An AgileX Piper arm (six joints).
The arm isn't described. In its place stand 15 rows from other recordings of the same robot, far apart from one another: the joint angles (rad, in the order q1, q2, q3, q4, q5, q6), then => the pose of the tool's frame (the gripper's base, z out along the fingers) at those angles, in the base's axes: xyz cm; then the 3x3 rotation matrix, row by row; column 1 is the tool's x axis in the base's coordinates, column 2 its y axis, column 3 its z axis.
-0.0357, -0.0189, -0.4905, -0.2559, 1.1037, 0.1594 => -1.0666 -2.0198 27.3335; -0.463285 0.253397 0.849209; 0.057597 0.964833 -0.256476; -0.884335 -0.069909 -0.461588
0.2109, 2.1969, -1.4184, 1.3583, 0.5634, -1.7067 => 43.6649 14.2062 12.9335; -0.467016 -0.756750 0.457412; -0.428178 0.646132 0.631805; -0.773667 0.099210 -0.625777
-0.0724, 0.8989, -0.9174, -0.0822, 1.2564, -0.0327 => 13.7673 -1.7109 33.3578; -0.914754 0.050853 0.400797; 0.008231 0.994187 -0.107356; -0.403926 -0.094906 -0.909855
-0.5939, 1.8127, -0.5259, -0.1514, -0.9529, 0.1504 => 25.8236 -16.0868 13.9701; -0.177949 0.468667 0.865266; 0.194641 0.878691 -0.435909; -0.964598 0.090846 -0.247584
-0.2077, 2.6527, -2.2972, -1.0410, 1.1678, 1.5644 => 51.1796 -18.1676 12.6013; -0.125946 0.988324 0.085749; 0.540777 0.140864 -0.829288; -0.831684 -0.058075 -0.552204
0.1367, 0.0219, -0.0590, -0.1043, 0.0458, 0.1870 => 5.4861 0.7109 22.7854; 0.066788 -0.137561 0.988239; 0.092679 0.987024 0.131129; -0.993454 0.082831 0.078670
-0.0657, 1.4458, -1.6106, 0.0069, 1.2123, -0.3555 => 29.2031 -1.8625 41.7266; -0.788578 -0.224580 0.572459; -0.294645 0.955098 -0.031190; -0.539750 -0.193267 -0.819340
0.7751, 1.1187, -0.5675, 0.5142, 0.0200, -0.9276 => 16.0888 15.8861 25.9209; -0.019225 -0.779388 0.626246; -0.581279 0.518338 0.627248; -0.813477 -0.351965 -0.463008
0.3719, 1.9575, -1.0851, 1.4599, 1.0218, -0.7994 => 30.9838 20.3664 16.8615; -0.990211 -0.137055 -0.026426; -0.083314 0.428460 0.899711; -0.111988 0.893106 -0.435685
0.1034, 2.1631, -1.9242, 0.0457, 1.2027, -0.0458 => 45.7581 5.1383 23.0788; -0.967674 -0.140693 0.209315; -0.129887 0.989424 0.064573; -0.216186 0.035299 -0.975714
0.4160, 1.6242, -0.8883, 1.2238, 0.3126, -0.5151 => 29.1206 15.7421 20.9069; -0.853690 -0.043996 0.518920; 0.291027 0.786016 0.545419; -0.431875 0.616639 -0.658210
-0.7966, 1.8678, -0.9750, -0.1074, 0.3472, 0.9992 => 23.9660 -24.9838 13.3071; 0.169239 0.951012 0.258715; 0.944959 -0.081994 -0.316747; -0.280018 0.298081 -0.912545
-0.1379, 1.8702, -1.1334, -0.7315, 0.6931, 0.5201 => 35.3962 -8.8334 17.0487; -0.944300 0.197490 0.263241; 0.054238 0.882372 -0.467417; -0.324587 -0.427104 -0.843935
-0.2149, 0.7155, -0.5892, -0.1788, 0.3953, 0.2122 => 14.1481 -3.7260 31.1827; -0.392860 0.292357 0.871888; 0.133653 0.956203 -0.260407; -0.909834 0.014227 -0.414728
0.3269, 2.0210, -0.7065, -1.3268, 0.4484, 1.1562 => 27.8836 5.4121 5.1338; -0.883786 -0.332578 0.329112; -0.438124 0.835112 -0.332617; -0.164225 -0.438154 -0.883771
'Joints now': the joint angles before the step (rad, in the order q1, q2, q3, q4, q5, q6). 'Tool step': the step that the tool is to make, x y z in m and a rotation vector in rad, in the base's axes. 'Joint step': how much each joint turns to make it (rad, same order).
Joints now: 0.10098 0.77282 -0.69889 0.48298 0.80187 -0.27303
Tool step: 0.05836 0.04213 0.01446 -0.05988 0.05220 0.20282
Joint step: 0.18247 0.29941 -0.21220 -0.02179 -0.01330 -0.03931
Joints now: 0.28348 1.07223 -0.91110 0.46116 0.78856 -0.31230
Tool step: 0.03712 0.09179 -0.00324 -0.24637 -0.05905 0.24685
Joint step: 0.35246 0.30075 -0.24678 -0.36211 -0.03289 0.17709
